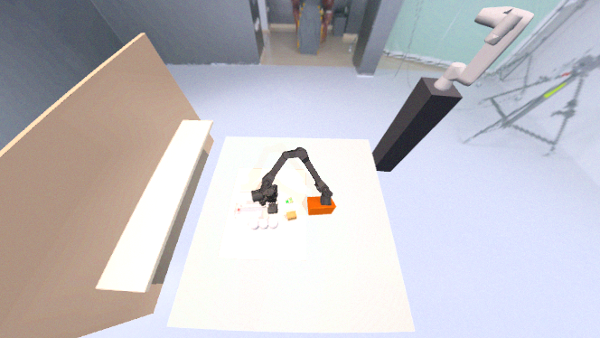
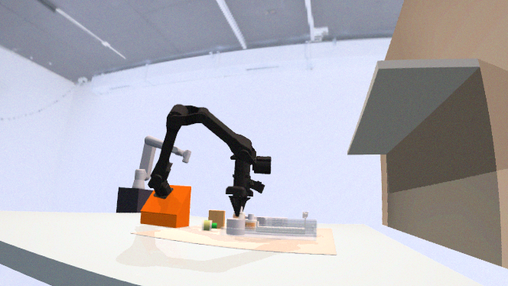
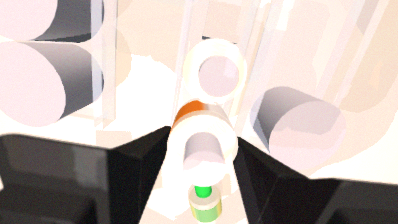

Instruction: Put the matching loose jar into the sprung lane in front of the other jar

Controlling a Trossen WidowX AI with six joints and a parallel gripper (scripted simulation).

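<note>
My gripper tip is now 90 mm past the green-lidded jar, 40 mm to the left of it and 40 mm above it. From my gripper tip the other things lie so: clear lane unit 150 mm ahead, 40 mm to the left, 40 mm below; then tan block 120 mm behind, 70 mm to the left, 20 mm below; then pusher post 150 mm ahead, 50 mm to the left, 10 mm below.
</note>
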